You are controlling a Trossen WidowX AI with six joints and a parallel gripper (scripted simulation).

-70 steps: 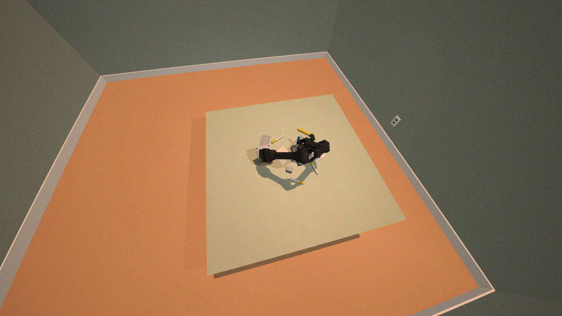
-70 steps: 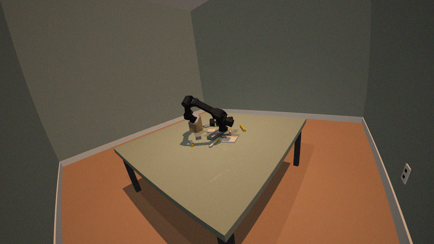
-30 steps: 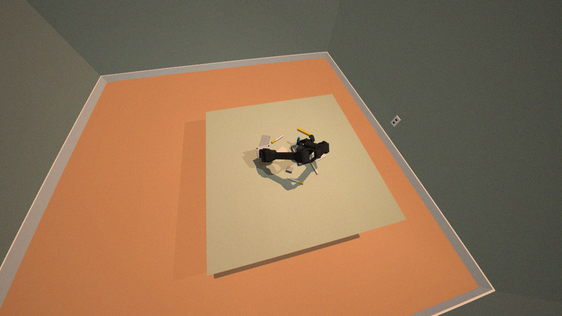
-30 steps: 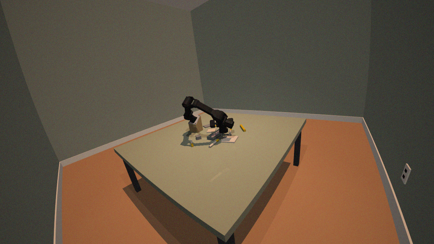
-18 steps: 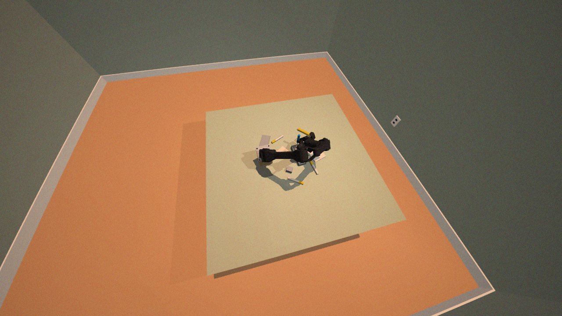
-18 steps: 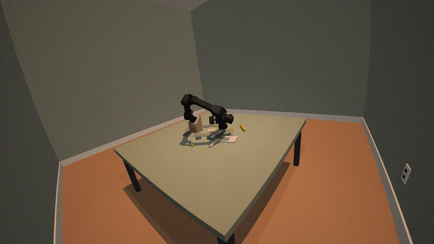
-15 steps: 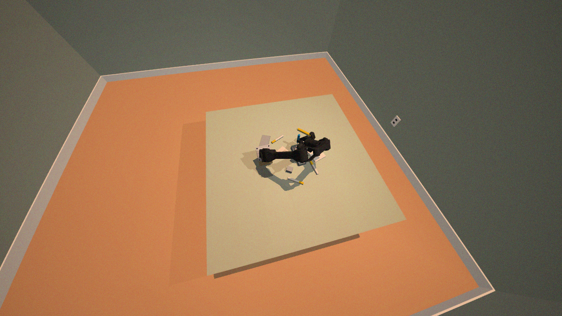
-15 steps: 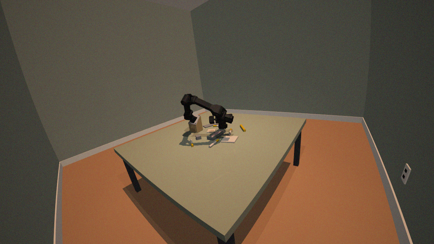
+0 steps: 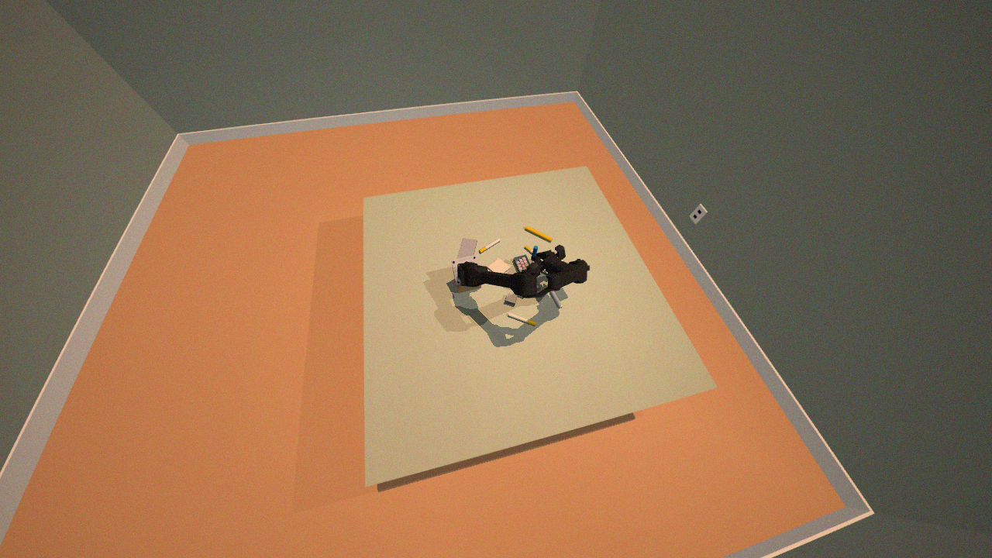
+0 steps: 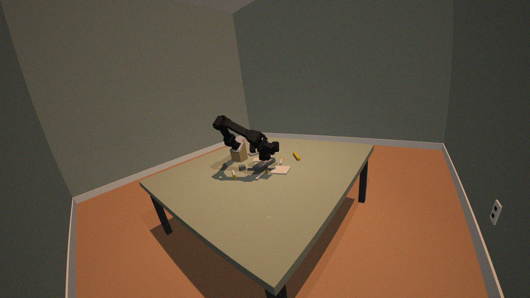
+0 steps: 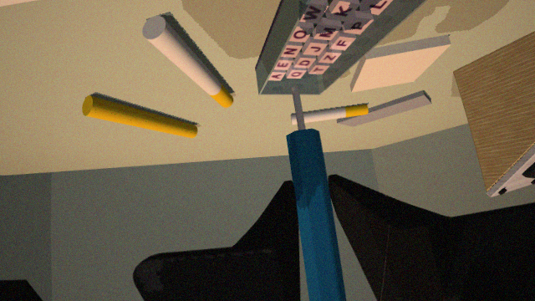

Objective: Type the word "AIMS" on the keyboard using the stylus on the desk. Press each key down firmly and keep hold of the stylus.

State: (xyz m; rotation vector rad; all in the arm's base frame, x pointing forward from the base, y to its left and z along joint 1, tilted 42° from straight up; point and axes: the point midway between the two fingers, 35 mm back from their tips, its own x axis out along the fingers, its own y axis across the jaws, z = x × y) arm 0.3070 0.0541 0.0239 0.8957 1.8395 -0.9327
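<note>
Now: gripper tip 15 cm to the left of the small grey block, 11 cm past it and 10 cm above it. The rest, counted from my gripper tip: blue stylus 1 cm below; then grey stylus tip 5 cm below; then yellow stick 19 cm to the left, 10 cm below, 8 cm ahead.
</note>
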